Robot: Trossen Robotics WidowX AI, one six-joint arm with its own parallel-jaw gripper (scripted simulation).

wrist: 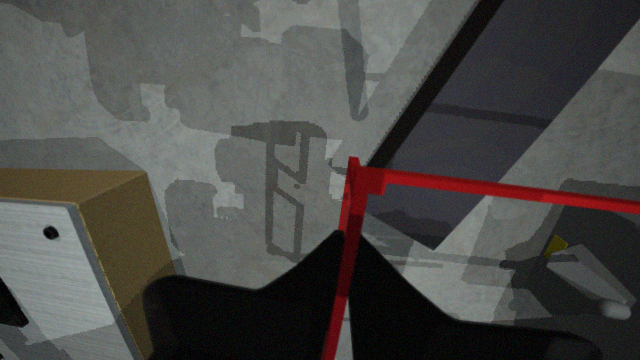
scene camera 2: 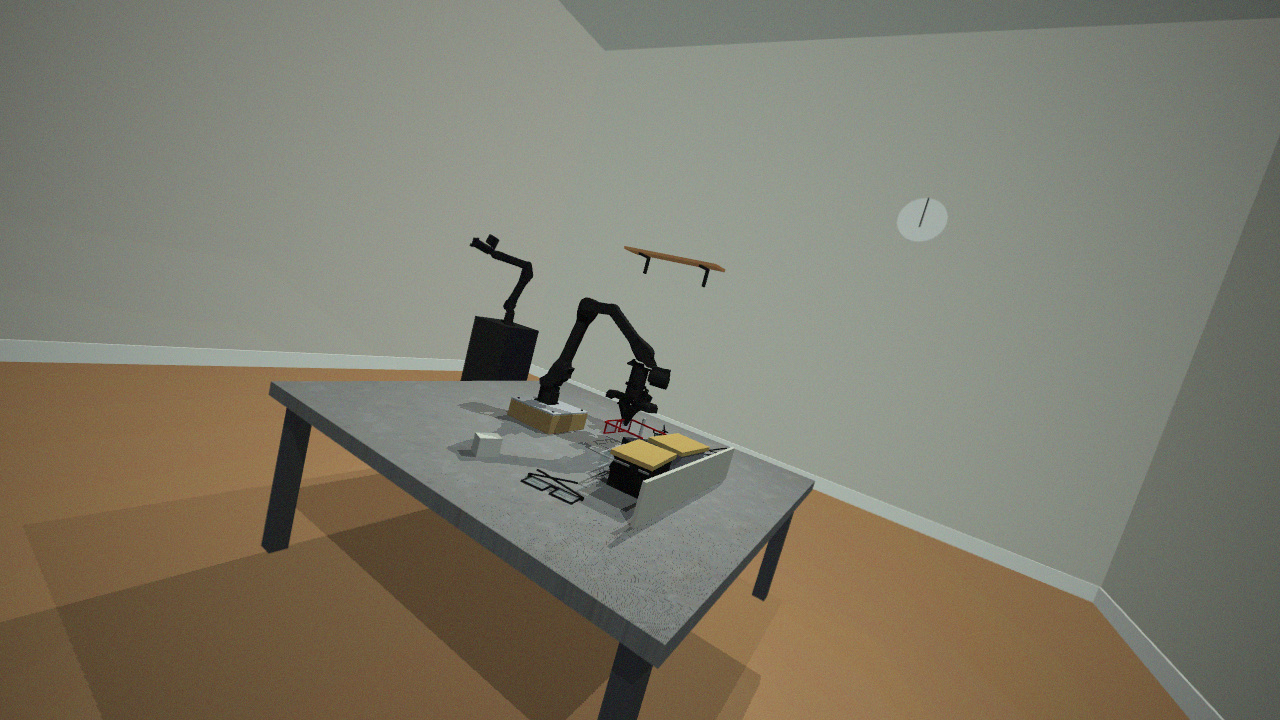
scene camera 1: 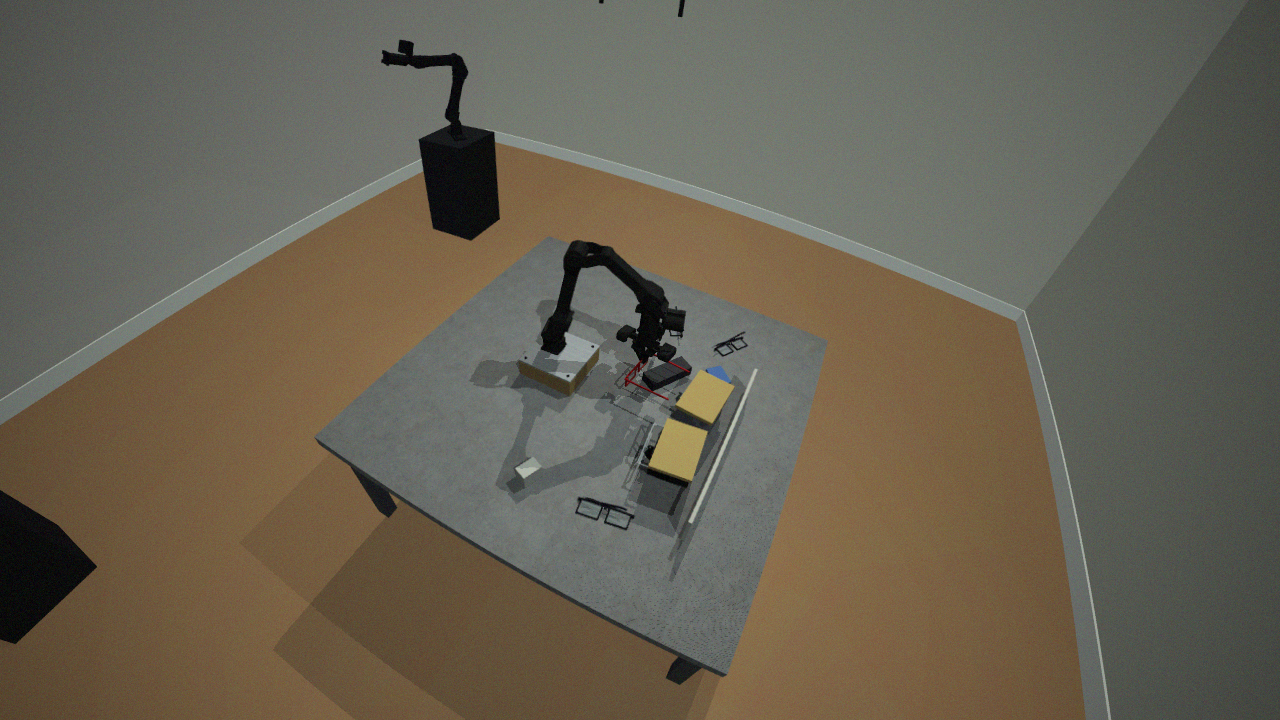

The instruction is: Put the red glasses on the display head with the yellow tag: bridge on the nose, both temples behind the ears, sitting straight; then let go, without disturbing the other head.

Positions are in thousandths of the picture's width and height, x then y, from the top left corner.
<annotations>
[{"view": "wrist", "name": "my gripper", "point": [541,668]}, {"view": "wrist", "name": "dark case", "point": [785,226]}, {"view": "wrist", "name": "display head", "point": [905,771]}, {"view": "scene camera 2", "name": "my gripper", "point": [488,591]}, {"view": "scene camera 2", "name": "display head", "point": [537,626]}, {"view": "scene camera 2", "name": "white panel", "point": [514,687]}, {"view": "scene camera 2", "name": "display head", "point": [500,631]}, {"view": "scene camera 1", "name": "my gripper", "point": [502,505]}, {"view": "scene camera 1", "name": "dark case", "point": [518,522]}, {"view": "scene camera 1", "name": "display head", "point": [547,563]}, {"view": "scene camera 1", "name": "display head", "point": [527,637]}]
</annotations>
